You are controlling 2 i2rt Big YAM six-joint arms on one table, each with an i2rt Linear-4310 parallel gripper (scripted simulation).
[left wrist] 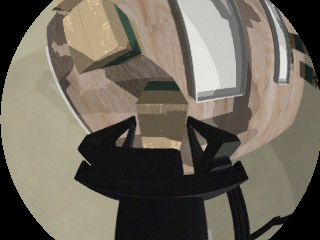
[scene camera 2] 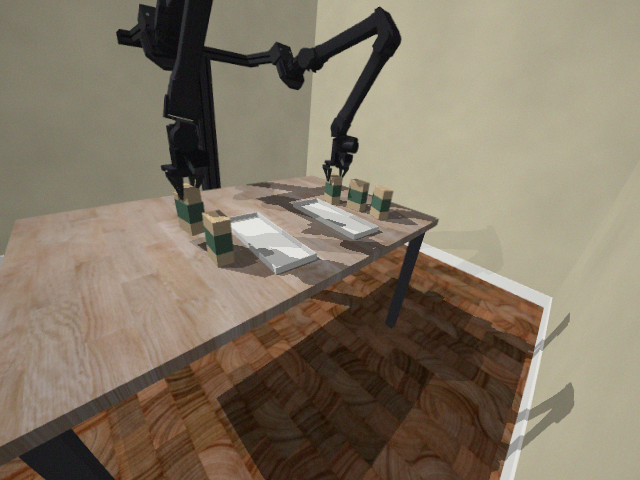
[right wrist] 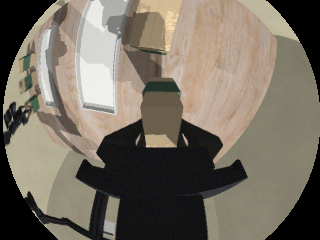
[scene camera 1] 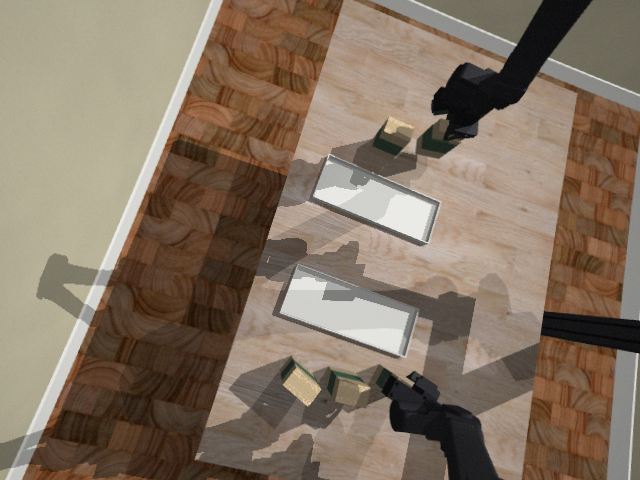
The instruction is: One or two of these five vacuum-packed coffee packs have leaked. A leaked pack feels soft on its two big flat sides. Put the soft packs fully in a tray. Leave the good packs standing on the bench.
Labels:
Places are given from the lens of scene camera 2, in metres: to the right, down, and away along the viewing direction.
white tray [scene camera 2: 278, 250]: -0.14, 0.04, 0.81
white tray [scene camera 2: 348, 224]: 0.12, -0.07, 1.05

